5 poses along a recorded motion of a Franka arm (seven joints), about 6.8 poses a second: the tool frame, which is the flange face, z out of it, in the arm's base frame.
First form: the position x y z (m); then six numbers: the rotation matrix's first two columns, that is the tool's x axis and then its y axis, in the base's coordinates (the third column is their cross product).
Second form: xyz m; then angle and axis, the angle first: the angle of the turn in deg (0 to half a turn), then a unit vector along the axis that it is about. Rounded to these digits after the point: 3 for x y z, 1 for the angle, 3 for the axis.
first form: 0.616, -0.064, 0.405, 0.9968, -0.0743, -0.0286, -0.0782, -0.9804, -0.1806
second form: 0.616, -0.064, 0.405, 169.5, -0.999, 0.038, 0.011
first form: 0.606, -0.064, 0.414, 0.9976, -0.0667, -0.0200, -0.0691, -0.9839, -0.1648
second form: 0.606, -0.064, 0.414, 170.5, -0.999, 0.034, 0.007
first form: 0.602, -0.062, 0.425, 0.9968, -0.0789, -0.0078, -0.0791, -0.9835, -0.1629
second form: 0.602, -0.062, 0.425, 170.6, -0.999, 0.040, 0.001
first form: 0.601, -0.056, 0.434, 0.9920, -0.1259, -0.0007, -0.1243, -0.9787, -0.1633
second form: 0.601, -0.056, 0.434, 170.6, -0.998, 0.063, -0.005
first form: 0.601, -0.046, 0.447, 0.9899, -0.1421, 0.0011, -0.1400, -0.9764, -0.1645
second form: 0.601, -0.046, 0.447, 170.6, -0.997, 0.071, -0.006
